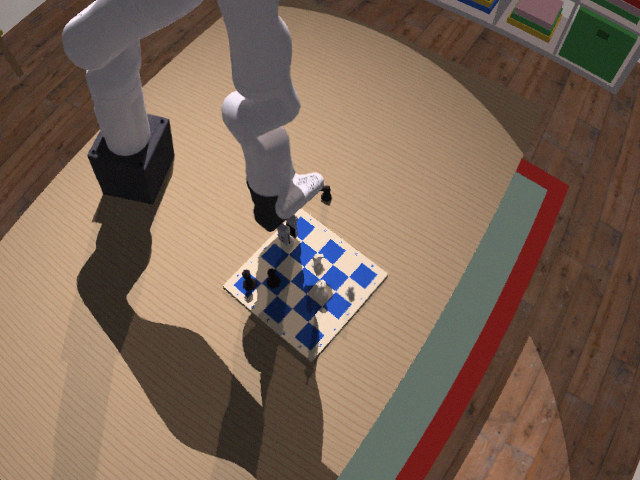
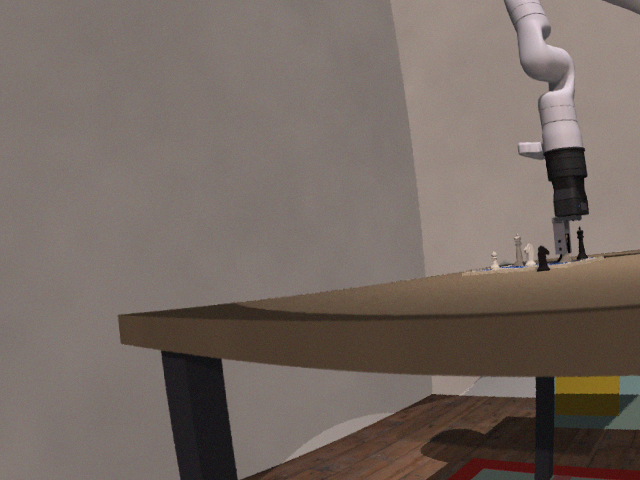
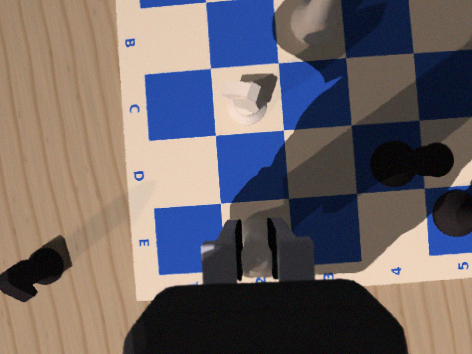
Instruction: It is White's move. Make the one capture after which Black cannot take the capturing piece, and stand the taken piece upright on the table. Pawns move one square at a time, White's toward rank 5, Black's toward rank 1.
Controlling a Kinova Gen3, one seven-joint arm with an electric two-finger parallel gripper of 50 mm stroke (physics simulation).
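Places are measured from the arm's base along level axes (x ahead, y left, z up), in centimetres.
Pixels of known places: gripper, between the fingertips: (image 1: 288, 237) (image 2: 563, 253) (image 3: 255, 239); arm's base, origin of its link: (image 1: 128, 136).
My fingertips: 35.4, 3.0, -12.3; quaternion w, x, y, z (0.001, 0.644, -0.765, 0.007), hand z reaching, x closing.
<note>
Ahead of a thing's pixels: the offset from my fingertips to its top centre, as dx, dy, dz. Level surfaces: height alone.
My gripper (image 1: 288, 233) (image 2: 564, 249) (image 3: 255, 239) is shut on a tall white piece @[-0.3, +0.1, +3.7] (image 3: 256, 255) at E2; its base shows low at the board, and I cannot tell whether it touches. On the board (image 1: 310, 353) (image 3: 131, 150), a white knight @[+7.2, -1.1, +2.4] (image 1: 317, 263) (image 2: 529, 255) (image 3: 247, 100) stands on C2, the white king @[+10.9, -5.9, +4.8] (image 1: 322, 290) (image 2: 517, 250) (image 3: 310, 22) on B3. A dark black piece @[+2.2, -8.4, +3.7] (image 1: 272, 278) (image 3: 395, 163) stands on D4, its type unclear. The black king @[-1.3, -11.2, +4.8] (image 1: 247, 281) (image 2: 581, 245) (image 3: 455, 213) stands on E5. A white pawn @[+15.1, -2.7, +1.6] (image 1: 350, 293) (image 2: 494, 260) stands farther off.
A black knight @[+0.6, +12.4, +1.8] (image 1: 326, 195) (image 2: 542, 259) (image 3: 45, 266) stands upright on the table @[dz -2.2] (image 1: 413, 170) (image 2: 361, 302), off the board beyond column 1. The arm's shadow falls across the board. A shelf unit with coloured boxes stands on the floor beyond the table.
</note>
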